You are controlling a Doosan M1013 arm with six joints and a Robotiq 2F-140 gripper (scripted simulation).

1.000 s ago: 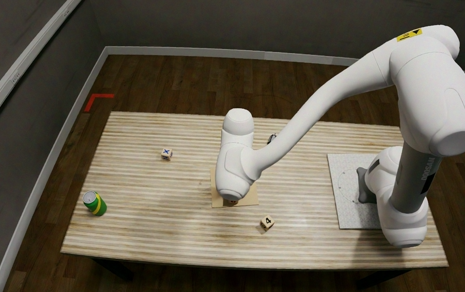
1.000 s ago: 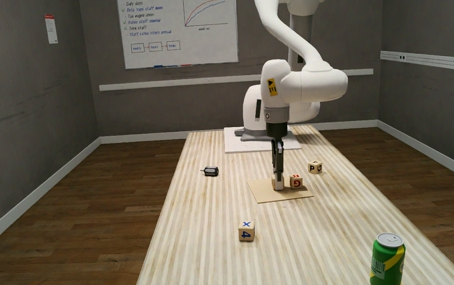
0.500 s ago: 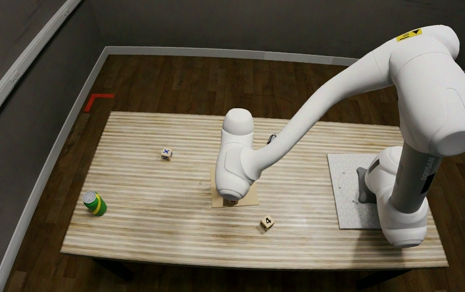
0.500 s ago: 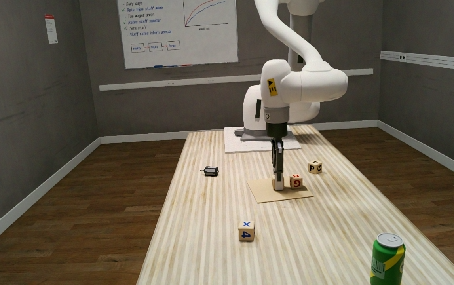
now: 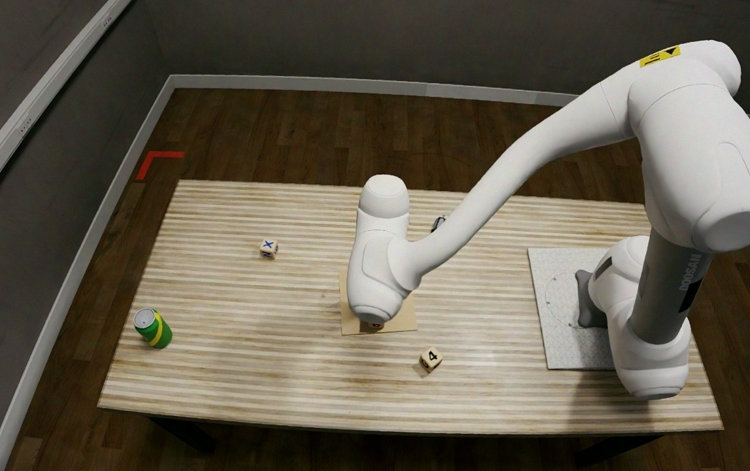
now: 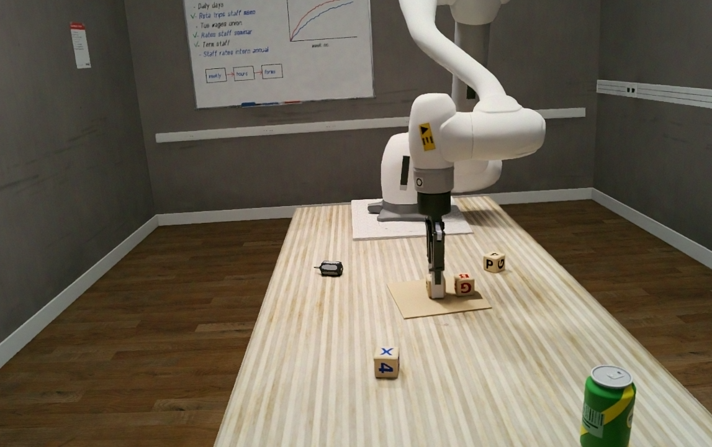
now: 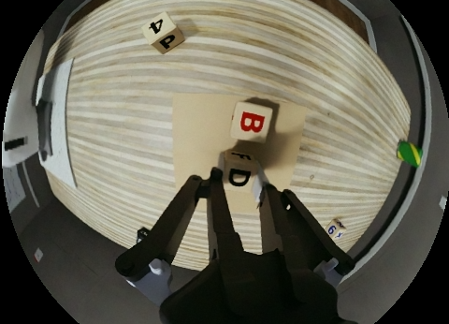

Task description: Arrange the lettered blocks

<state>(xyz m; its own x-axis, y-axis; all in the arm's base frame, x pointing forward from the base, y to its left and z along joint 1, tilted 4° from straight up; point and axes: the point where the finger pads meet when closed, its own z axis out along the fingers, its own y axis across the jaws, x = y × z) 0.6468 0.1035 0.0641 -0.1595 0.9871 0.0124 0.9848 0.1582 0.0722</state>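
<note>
Now: hand 4 cm above the tan mat. Round my hand: black object (29 cm to the right, 15 cm behind, 2 cm below).
</note>
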